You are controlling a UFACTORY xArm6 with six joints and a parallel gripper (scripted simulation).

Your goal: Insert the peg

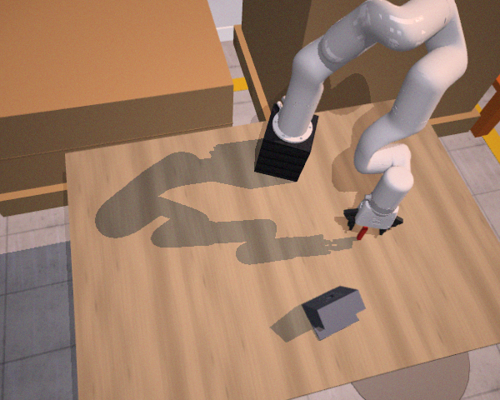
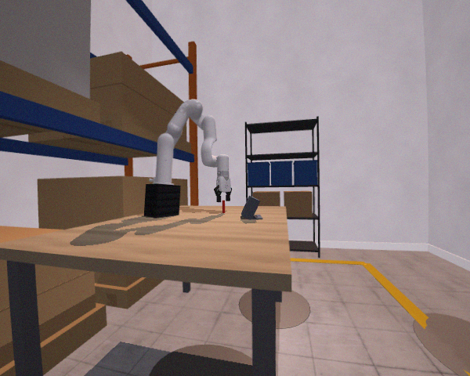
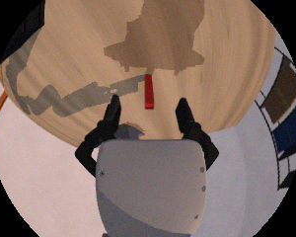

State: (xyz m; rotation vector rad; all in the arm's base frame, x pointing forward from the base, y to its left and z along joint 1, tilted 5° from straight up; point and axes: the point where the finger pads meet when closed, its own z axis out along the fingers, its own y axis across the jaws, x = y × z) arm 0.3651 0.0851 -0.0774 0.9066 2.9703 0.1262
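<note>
Now: hand 4 cm above the red peg.
</note>
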